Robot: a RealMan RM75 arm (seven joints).
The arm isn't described. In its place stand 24 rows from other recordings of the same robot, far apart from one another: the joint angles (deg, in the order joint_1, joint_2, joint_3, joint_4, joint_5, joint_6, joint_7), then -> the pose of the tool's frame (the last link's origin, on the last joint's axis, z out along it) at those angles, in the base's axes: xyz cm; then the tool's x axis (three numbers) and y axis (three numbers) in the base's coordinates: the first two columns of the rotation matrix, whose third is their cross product.
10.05, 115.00, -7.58, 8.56, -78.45, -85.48, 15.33 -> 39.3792 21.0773 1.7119 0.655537 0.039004 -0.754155 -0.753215 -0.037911 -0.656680
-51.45, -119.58, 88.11, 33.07, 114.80, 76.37, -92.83 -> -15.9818 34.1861 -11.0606 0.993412 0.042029 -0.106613 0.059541 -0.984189 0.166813
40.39, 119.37, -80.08, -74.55, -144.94, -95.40, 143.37 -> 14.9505 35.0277 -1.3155 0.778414 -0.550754 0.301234 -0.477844 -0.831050 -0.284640
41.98, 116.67, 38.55, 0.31, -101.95, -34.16, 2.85 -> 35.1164 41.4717 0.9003 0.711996 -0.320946 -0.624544 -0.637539 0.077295 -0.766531
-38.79, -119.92, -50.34, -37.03, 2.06, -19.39, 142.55 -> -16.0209 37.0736 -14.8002 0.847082 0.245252 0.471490 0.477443 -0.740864 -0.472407
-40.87, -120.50, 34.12, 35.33, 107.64, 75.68, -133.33 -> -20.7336 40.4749 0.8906 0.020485 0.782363 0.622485 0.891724 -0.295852 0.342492
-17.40, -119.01, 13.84, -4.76, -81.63, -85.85, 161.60 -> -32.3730 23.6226 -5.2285 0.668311 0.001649 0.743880 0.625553 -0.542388 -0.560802
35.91, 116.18, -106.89, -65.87, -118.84, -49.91, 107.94 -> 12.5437 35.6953 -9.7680 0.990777 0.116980 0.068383 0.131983 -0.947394 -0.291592
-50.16, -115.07, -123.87, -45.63, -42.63, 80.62, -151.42 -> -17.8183 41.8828 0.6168 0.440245 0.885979 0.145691 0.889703 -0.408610 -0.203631
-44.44, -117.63, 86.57, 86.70, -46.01, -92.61, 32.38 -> -5.9872 34.3303 -1.0978 0.930534 0.327346 -0.164169 0.287499 -0.930693 -0.226177
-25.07, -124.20, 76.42, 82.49, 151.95, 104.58, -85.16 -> -21.5538 28.5425 -0.7052 0.881653 -0.205591 -0.424758 -0.157545 -0.976699 0.145731
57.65, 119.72, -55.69, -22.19, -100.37, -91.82, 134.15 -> 8.4079 36.4617 -6.0888 0.428996 -0.890699 -0.150391 -0.702558 -0.433649 0.564234
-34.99, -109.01, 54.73, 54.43, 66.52, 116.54, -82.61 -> -12.0122 31.5187 13.2887 0.497236 -0.242949 0.832906 -0.261275 -0.957361 -0.123273
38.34, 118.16, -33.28, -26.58, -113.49, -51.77, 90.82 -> 29.8185 41.1828 0.2658 0.585283 -0.532731 -0.611262 -0.809828 -0.421520 -0.408044
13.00, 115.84, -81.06, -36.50, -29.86, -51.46, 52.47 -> 31.9226 34.2998 3.5291 0.533506 -0.099985 -0.839865 -0.812583 -0.336127 -0.476160
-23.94, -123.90, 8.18, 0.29, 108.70, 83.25, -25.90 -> -28.2322 26.5080 -8.1697 0.625319 0.040932 0.779295 0.601097 -0.662101 -0.447554
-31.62, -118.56, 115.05, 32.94, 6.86, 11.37, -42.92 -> -26.1011 38.7333 -9.7969 0.707522 0.483449 0.515452 0.702048 -0.397354 -0.590964
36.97, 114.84, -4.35, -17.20, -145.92, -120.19, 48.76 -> 24.2701 26.4247 0.7840 0.673613 -0.085528 -0.734119 -0.035422 -0.995876 0.083521
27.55, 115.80, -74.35, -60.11, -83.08, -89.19, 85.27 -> 14.0052 32.5597 1.2467 0.802430 -0.003109 -0.596739 -0.044308 -0.997537 -0.054384
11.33, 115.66, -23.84, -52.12, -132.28, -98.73, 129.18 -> 38.5874 21.2530 8.2488 -0.024490 -0.889571 -0.456141 -0.998956 0.004175 0.045491
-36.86, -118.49, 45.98, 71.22, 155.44, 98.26, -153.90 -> -24.5380 35.8998 7.7328 0.299406 0.944797 0.133100 0.886375 -0.223797 -0.405282
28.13, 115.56, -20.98, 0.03, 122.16, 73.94, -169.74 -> 34.8641 34.0276 4.6332 0.775142 0.150545 -0.613588 -0.612905 -0.056476 -0.788136
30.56, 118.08, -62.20, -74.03, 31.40, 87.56, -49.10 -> 23.9350 36.0672 4.9537 0.737859 -0.669973 0.081858 -0.563046 -0.677858 -0.472745
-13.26, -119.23, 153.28, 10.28, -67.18, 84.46, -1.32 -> -34.7371 24.6817 -0.9188 0.747939 -0.161086 0.643924 0.639108 -0.087198 -0.764158
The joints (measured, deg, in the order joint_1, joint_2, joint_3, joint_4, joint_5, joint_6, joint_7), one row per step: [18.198, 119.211, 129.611, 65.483, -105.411, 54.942, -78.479]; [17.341, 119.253, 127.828, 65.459, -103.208, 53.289, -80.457]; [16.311, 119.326, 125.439, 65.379, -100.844, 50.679, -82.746]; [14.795, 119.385, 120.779, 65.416, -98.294, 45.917, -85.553]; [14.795, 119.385, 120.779, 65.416, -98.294, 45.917, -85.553]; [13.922, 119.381, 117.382, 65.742, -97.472, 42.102, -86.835]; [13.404, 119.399, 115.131, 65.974, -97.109, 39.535, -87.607]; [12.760, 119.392, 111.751, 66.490, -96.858, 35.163, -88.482]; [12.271, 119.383, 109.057, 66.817, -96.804, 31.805, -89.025]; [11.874, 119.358, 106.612, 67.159, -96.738, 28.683, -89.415]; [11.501, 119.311, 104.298, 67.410, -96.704, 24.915, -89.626]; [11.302, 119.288, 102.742, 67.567, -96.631, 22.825, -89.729]
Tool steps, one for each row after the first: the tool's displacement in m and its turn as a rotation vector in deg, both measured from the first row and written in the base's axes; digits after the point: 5 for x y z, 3 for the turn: [-0.00060, -0.00062, -0.00255, 0.873, -0.581, 0.831]; [-0.00029, -0.00099, -0.00631, 2.057, -1.571, 1.347]; [-0.00017, -0.00101, -0.01565, 3.191, -3.873, 1.611]; [-0.00017, -0.00101, -0.01565, 3.191, -3.873, 1.611]; [-0.00058, -0.00017, -0.02188, 3.969, -5.999, 1.463]; [-0.00113, 0.00037, -0.02632, 4.440, -7.476, 1.365]; [-0.00256, 0.00204, -0.03157, 5.563, -9.885, 1.085]; [-0.00369, 0.00284, -0.03644, 6.275, -11.718, 0.862]; [-0.00526, 0.00363, -0.04049, 7.037, -13.287, 0.695]; [-0.00548, 0.00465, -0.04279, 8.390, -14.857, 0.022]; [-0.00662, 0.00507, -0.04531, 8.962, -15.684, -0.156]
